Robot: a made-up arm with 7 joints. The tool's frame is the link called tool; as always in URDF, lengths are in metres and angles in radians.
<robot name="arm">
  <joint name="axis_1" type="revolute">
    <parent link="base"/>
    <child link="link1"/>
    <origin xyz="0 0 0" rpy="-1.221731 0 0"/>
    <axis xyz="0 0 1"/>
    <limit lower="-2.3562" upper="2.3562" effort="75" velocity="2.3"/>
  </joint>
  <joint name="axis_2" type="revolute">
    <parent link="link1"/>
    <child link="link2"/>
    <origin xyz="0 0 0" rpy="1.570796 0 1.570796"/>
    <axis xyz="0 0 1"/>
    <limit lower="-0.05" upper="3.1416" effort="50" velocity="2.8"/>
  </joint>
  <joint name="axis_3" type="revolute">
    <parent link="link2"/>
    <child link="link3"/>
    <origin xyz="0 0 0" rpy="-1.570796 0 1.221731"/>
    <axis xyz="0 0 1"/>
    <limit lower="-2.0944" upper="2.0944" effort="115" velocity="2.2"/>
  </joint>
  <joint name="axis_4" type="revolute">
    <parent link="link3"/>
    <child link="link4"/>
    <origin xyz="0 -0.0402 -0.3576" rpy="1.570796 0 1.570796"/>
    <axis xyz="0 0 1"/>
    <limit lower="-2.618" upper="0.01" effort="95" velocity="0.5"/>
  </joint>
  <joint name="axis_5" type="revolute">
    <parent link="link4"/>
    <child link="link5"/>
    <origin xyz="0.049 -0.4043 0" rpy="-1.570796 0 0"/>
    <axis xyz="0 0 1"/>
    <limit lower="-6.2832" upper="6.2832" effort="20" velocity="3.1"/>
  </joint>
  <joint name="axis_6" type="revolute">
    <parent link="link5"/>
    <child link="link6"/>
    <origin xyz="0 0 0" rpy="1.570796 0 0"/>
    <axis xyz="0 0 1"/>
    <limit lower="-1.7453" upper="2.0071" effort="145" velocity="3.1"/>
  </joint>
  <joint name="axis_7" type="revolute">
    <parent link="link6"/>
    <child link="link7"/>
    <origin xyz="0 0 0" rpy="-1.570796 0 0"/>
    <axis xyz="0 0 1"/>
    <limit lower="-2.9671" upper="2.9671" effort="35" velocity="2.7"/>
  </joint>
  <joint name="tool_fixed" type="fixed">
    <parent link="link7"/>
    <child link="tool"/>
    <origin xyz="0 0 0" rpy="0 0 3.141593"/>
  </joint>
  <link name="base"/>
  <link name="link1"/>
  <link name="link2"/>
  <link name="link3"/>
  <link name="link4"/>
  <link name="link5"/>
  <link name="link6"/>
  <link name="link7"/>
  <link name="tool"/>
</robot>
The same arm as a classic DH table. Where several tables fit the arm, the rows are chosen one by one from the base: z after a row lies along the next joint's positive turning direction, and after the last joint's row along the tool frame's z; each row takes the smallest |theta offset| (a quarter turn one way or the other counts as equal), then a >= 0, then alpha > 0; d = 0 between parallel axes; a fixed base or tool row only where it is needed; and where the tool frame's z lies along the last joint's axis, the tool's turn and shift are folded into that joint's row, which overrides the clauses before.
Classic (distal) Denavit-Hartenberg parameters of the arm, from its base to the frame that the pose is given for. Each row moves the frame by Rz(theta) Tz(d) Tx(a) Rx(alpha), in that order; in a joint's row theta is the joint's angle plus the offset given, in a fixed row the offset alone. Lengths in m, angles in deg.
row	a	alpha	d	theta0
base (fixed)	0	-70	0	0
axis_1	0	90	0	90
axis_2	0	-90	0	70
axis_3	0.0402	-90	-0.3576	-90
axis_4	-0.049	90	0	0
axis_5	0	-90	-0.4043	0
axis_6	0	90	0	0
axis_7	0	0	0	0
Joint limits (deg, base to tool): -135..135 -2.86..180 -120..120 -150..0.57 -360..360 -100..115 -170..170

